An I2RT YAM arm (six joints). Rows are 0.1 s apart.
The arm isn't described. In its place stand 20 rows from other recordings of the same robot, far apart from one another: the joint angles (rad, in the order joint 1, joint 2, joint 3, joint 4, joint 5, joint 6), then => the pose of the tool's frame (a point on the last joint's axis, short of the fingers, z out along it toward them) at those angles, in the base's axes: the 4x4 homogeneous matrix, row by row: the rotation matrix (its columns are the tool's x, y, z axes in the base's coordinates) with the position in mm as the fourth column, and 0 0 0 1 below.
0.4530 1.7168 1.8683 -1.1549 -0.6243 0.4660 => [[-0.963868 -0.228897 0.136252 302.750], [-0.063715 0.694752 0.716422 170.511], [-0.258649 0.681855 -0.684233 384.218], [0 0 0 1]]
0.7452 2.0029 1.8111 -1.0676 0.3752 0.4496 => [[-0.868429 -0.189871 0.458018 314.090], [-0.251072 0.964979 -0.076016 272.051], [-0.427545 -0.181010 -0.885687 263.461], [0 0 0 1]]
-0.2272 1.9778 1.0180 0.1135 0.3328 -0.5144 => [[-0.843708 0.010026 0.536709 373.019], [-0.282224 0.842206 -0.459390 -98.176], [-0.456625 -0.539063 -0.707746 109.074], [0 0 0 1]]
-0.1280 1.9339 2.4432 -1.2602 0.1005 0.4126 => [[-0.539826 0.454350 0.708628 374.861], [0.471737 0.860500 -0.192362 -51.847], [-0.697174 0.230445 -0.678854 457.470], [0 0 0 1]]
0.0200 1.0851 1.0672 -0.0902 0.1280 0.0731 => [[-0.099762 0.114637 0.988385 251.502], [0.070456 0.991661 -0.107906 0.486], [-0.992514 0.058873 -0.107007 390.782], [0 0 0 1]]
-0.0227 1.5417 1.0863 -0.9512 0.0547 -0.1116 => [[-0.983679 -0.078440 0.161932 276.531], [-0.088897 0.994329 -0.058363 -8.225], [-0.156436 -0.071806 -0.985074 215.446], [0 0 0 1]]
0.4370 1.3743 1.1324 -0.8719 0.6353 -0.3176 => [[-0.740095 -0.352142 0.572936 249.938], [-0.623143 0.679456 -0.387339 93.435], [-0.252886 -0.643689 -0.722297 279.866], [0 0 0 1]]
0.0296 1.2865 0.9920 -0.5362 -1.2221 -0.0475 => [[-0.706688 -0.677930 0.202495 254.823], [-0.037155 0.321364 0.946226 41.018], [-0.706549 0.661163 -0.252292 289.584], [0 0 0 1]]
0.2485 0.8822 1.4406 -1.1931 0.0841 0.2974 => [[-0.602098 -0.003223 0.798416 113.549], [0.148474 0.982097 0.115931 25.728], [-0.784496 0.188346 -0.590840 433.129], [0 0 0 1]]
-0.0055 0.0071 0.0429 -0.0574 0.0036 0.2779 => [[-0.018273 0.014675 0.999725 108.272], [0.274440 0.961561 -0.009099 -0.723], [-0.961431 0.274198 -0.021598 181.739], [0 0 0 1]]
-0.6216 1.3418 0.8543 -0.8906 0.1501 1.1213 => [[0.192864 0.978945 0.066853 180.259], [0.957291 -0.172766 -0.231833 -135.673], [-0.215402 0.108710 -0.970456 201.680], [0 0 0 1]]
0.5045 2.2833 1.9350 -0.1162 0.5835 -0.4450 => [[-0.365946 -0.143704 0.919474 478.766], [-0.612419 0.781116 -0.121659 241.951], [-0.700733 -0.607624 -0.373854 239.597], [0 0 0 1]]
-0.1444 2.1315 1.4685 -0.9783 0.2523 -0.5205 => [[-0.917051 -0.385123 -0.103427 377.512], [-0.353284 0.904941 -0.237218 -63.875], [0.184953 -0.181002 -0.965935 125.370], [0 0 0 1]]
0.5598 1.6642 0.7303 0.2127 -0.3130 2.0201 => [[-0.388563 0.808514 0.441953 264.973], [0.767857 0.018999 0.640340 178.988], [0.509327 0.588170 -0.628206 143.842], [0 0 0 1]]
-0.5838 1.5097 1.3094 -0.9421 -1.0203 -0.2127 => [[-0.740379 -0.167126 0.651082 262.360], [0.356755 0.723226 0.591329 -136.955], [-0.569706 0.670084 -0.475838 302.811], [0 0 0 1]]
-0.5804 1.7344 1.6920 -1.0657 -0.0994 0.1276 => [[-0.677508 0.599701 0.425842 302.286], [0.595692 0.786999 -0.160573 -193.996], [-0.431433 0.144881 -0.890435 325.619], [0 0 0 1]]
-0.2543 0.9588 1.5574 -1.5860 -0.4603 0.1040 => [[-0.804580 0.072469 0.589406 96.170], [0.305231 0.901851 0.305775 -8.657], [-0.509398 0.425925 -0.747731 428.828], [0 0 0 1]]
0.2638 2.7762 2.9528 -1.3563 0.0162 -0.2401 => [[-0.806327 -0.459686 0.372191 520.501], [-0.464073 0.881829 0.083747 139.988], [-0.366706 -0.105196 -0.924370 208.622], [0 0 0 1]]
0.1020 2.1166 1.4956 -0.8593 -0.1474 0.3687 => [[-0.965209 0.250796 0.073974 398.465], [0.259563 0.953173 0.155206 46.041], [-0.031585 0.169007 -0.985109 136.623], [0 0 0 1]]
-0.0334 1.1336 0.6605 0.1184 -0.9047 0.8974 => [[-0.776376 -0.175343 0.605389 244.470], [0.509244 0.391437 0.766451 19.838], [-0.371363 0.903345 -0.214610 261.106], [0 0 0 1]]
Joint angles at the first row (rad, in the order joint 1, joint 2, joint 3, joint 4, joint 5, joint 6):
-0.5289 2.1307 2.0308 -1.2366 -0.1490 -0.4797
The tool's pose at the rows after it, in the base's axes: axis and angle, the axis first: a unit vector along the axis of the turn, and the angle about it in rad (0 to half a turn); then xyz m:
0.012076, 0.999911, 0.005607, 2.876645, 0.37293, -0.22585, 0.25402
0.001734, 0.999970, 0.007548, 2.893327, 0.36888, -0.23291, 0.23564
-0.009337, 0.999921, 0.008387, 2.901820, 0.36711, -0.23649, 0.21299
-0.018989, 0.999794, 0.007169, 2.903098, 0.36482, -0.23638, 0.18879
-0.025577, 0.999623, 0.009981, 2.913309, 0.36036, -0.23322, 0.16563
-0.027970, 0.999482, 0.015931, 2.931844, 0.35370, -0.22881, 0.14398
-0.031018, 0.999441, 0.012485, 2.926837, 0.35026, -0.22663, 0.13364
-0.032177, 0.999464, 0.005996, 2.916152, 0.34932, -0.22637, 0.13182
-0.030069, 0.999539, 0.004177, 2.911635, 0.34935, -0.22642, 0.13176
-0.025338, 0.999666, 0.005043, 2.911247, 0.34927, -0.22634, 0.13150
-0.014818, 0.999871, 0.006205, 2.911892, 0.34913, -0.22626, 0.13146
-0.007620, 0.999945, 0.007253, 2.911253, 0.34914, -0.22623, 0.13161
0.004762, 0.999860, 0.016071, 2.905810, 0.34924, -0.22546, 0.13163
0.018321, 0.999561, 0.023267, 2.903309, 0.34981, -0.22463, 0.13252
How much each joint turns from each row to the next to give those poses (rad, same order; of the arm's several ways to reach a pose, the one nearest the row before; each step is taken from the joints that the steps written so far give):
-0.0275 0.0023 -0.0439 0.0344 0.0035 -0.0362
-0.0187 0.0065 -0.0610 0.0469 -0.0008 -0.0409
-0.0091 0.0088 -0.0752 0.0729 -0.0008 -0.0320
-0.0027 0.0030 -0.0916 0.0931 0.0004 -0.0221
0.0004 0.0019 -0.0896 0.0789 0.0000 -0.0138
0.0000 0.0027 -0.0835 0.0637 0.0004 -0.0064
0.0000 -0.0038 -0.0504 0.0542 0.0023 -0.0058
-0.0004 -0.0065 -0.0194 0.0290 0.0042 -0.0019
0.0000 -0.0019 -0.0039 0.0080 0.0008 0.0046
0.0000 0.0000 -0.0011 0.0011 -0.0008 0.0095
0.0000 -0.0004 -0.0007 0.0000 0.0004 0.0210
0.0000 -0.0004 -0.0001 0.0000 -0.0008 0.0145
0.0004 0.0000 0.0001 -0.0030 -0.0153 0.0263
0.0015 0.0000 0.0038 -0.0069 -0.0106 0.0294

